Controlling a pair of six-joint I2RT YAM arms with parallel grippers.
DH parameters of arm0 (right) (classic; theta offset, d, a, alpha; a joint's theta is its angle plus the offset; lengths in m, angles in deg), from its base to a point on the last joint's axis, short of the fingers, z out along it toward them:
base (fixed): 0 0 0 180
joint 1: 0 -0.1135 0.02 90
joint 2: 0 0 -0.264 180
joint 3: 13.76 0 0.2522 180
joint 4: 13.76 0 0.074 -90
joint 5: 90 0 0 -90
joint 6: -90 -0.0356 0 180
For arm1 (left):
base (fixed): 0 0 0 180
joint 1: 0 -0.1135 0.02 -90
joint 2: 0 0 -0.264 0
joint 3: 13.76 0 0.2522 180
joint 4: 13.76 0 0.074 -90
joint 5: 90 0 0 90
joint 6: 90 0.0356 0 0
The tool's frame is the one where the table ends.
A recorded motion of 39 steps. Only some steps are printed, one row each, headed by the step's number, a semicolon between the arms.
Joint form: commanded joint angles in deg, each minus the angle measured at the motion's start. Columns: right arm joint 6, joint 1, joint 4, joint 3, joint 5, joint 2; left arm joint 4, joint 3, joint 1, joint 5, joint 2, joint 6.
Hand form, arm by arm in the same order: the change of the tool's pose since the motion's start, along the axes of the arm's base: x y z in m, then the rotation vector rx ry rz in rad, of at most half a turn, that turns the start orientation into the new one. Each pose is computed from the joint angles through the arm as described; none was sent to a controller.
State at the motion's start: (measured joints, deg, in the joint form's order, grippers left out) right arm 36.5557 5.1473 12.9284 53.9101 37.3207 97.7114; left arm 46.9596 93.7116 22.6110 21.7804 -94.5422 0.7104
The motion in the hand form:
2: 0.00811 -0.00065 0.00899 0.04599 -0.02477 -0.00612; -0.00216 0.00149 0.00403 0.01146 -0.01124 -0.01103
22: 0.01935 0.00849 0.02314 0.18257 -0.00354 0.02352; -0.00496 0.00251 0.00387 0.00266 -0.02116 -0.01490
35: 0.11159 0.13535 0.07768 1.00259 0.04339 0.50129; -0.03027 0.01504 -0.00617 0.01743 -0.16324 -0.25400
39: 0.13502 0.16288 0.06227 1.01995 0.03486 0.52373; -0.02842 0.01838 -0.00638 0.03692 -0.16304 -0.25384
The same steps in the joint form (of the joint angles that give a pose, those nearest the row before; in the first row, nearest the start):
2: -2.05 0.17 2.64 3.11 -2.21 0.51; 1.04 0.62 -0.07 -0.16 0.33 1.18
22: -5.98 -0.89 11.65 9.44 -9.17 1.69; 0.00 -0.63 -0.08 0.19 1.25 1.19
35: -16.26 -14.49 30.05 46.24 -57.06 19.45; -3.64 -10.20 -1.14 7.47 7.94 16.06
39: -18.56 -17.32 27.94 52.41 -56.97 26.02; -2.53 -9.64 -1.76 7.05 7.59 17.34

